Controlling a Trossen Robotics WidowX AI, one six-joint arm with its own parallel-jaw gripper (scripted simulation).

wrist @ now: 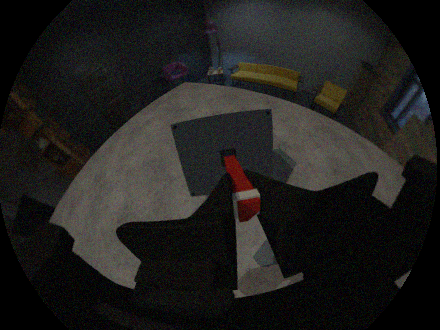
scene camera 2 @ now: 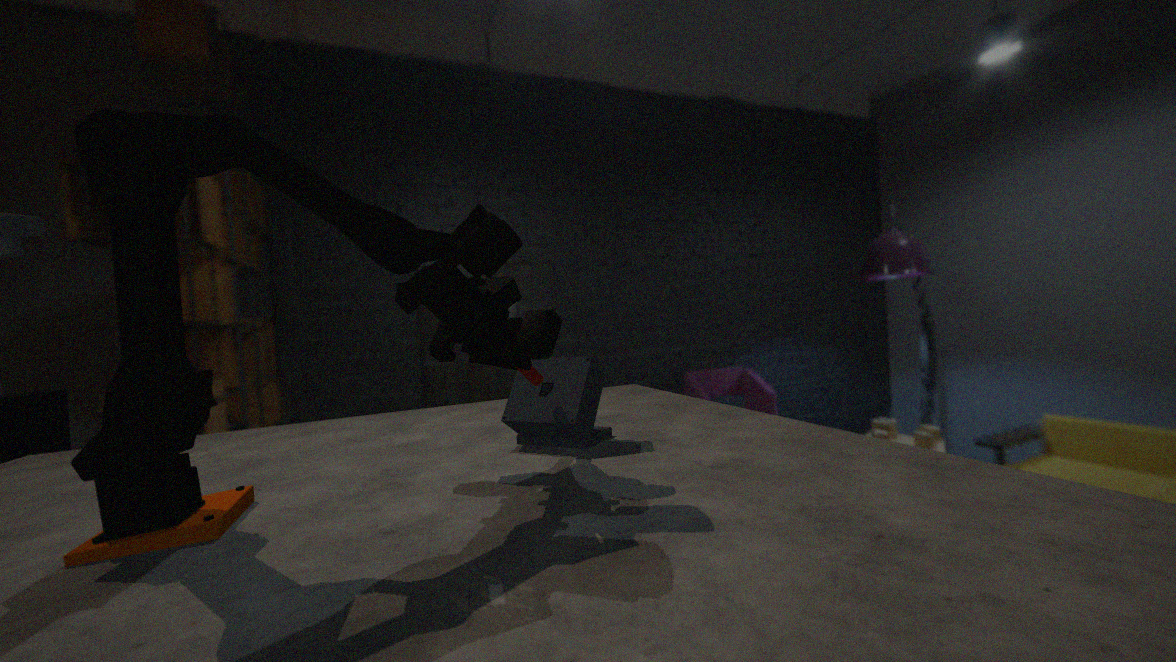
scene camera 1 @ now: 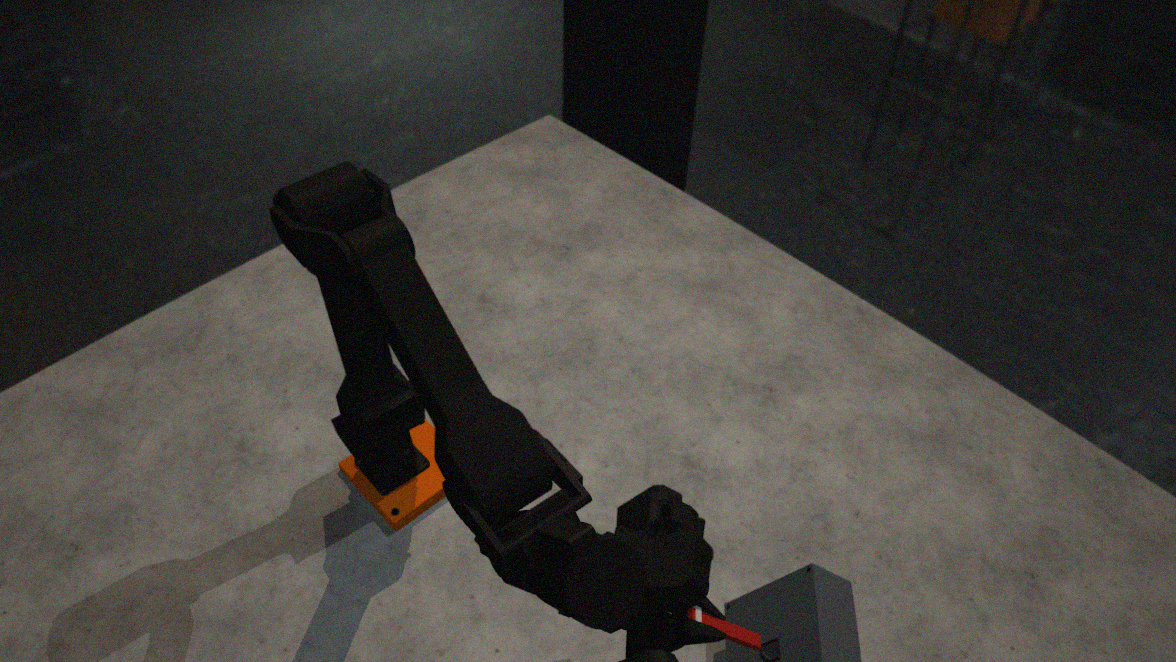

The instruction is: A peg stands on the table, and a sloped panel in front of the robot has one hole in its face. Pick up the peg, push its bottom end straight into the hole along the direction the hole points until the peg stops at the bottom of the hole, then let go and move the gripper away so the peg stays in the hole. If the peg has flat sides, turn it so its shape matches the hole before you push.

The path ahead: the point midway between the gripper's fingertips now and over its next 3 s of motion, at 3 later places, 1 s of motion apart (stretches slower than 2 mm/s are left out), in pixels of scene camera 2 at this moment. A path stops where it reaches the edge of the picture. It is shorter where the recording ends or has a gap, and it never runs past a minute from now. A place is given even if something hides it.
My gripper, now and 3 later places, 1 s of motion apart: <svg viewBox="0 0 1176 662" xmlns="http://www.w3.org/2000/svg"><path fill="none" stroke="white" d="M525 367L530 373L538 380L540 381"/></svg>
